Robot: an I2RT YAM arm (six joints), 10 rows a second.
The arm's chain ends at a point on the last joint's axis. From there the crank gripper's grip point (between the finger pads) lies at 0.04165 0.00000 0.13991 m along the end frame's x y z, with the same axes.
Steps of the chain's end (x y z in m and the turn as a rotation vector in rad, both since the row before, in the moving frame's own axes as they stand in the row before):
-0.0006 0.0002 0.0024 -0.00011 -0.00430 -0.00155
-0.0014 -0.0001 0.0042 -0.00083 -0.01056 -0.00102
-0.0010 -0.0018 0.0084 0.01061 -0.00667 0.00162
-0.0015 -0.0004 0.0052 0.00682 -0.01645 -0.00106
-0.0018 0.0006 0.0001 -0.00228 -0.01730 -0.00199
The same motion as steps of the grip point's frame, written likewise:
-0.0012 0.0002 0.0026 -0.00011 -0.00430 -0.00155
-0.0029 0.0000 0.0046 -0.00083 -0.01056 -0.00102
-0.0019 -0.0032 0.0087 0.01061 -0.00667 0.00162
-0.0038 -0.0014 0.0059 0.00682 -0.01645 -0.00106
-0.0042 0.0008 0.0008 -0.00228 -0.01730 -0.00199

